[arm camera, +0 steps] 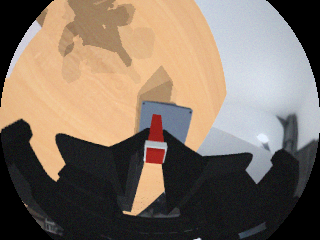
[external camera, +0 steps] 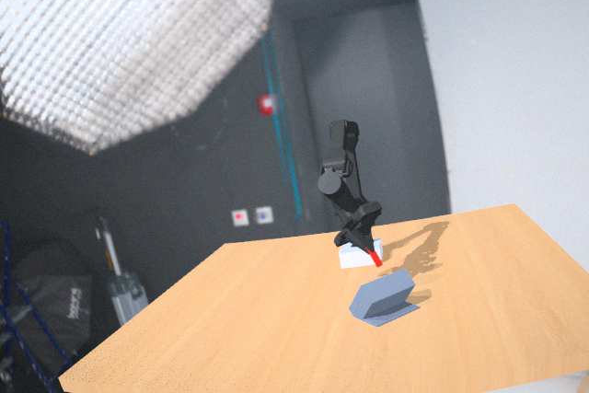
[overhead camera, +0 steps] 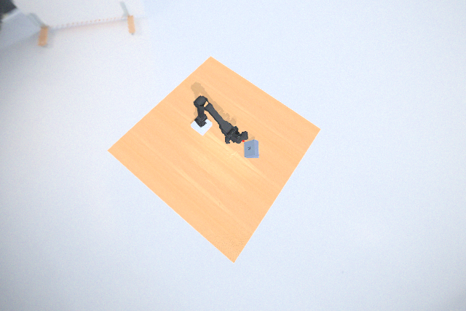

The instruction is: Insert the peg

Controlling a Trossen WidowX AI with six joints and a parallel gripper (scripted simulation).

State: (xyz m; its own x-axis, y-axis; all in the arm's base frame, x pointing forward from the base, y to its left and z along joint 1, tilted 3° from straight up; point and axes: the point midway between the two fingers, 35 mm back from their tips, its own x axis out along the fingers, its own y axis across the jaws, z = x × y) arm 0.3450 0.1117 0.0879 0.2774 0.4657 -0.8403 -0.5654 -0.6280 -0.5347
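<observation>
The grey-blue sloped panel lies 9 cm below my gripper tip, 9 cm ahead of it and 4 cm to the left of it. Also, from my gripper tip: red peg 1 cm to the right, 1 cm behind, 1 cm above.
</observation>
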